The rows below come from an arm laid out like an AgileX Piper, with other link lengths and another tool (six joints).
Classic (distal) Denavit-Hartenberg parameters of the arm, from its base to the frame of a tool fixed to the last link. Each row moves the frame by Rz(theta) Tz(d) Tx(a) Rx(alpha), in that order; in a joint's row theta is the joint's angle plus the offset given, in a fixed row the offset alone. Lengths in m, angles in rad.
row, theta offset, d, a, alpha
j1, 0, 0.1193, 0, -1.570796
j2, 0.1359, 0, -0.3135, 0
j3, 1.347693, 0, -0.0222, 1.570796
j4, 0, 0.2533, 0, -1.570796
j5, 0, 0, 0, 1.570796
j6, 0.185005, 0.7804, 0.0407, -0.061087
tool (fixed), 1.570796, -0.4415, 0, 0
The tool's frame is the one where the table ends.
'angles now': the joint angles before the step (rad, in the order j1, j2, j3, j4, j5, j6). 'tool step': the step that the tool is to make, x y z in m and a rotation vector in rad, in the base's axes. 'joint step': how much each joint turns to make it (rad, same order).
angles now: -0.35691, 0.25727, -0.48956, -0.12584, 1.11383, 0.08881
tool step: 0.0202, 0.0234, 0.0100, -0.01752, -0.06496, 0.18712
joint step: 0.18703, -0.06720, 0.00005, 0.00012, -0.00005, -0.00016
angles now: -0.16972, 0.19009, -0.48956, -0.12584, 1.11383, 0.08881
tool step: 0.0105, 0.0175, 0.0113, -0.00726, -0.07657, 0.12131
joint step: 0.12247, -0.08072, -0.00013, 0.00007, 0.00414, 0.00104
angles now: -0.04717, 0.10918, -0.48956, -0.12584, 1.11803, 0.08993
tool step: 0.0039, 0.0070, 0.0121, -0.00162, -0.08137, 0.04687
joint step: 0.04825, -0.08483, -0.00007, -0.00085, 0.00366, 0.00094
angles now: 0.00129, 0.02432, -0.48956, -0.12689, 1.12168, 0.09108
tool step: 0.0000, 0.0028, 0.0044, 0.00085, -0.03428, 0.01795
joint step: 0.01838, -0.04165, 0.00000, 0.00033, 0.00738, -0.00035
